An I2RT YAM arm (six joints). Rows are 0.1 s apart.
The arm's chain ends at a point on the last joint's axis. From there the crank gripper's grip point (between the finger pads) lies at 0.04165 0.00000 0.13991 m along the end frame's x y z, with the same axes.
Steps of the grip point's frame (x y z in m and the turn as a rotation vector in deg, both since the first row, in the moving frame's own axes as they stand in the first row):
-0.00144 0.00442 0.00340 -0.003 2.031 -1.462
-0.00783 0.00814 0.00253 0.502 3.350 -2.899
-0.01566 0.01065 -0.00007 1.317 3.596 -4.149
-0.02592 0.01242 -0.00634 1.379 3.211 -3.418
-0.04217 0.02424 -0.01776 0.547 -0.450 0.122
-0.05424 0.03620 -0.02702 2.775 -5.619 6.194
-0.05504 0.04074 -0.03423 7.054 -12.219 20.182
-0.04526 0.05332 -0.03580 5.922 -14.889 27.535
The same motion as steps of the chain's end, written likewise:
-0.00636 0.00554 0.00496 -0.003 2.031 -1.462
-0.01585 0.01167 0.00522 0.502 3.350 -2.899
-0.02412 0.01716 0.00289 1.317 3.596 -4.149
-0.03351 0.01847 -0.00372 1.379 3.211 -3.418
-0.04107 0.02549 -0.01808 0.547 -0.450 0.122
-0.04050 0.03930 -0.03036 2.775 -5.619 6.194
-0.02562 0.04893 -0.03955 7.054 -12.219 20.182
-0.00808 0.05711 -0.04175 5.922 -14.889 27.535

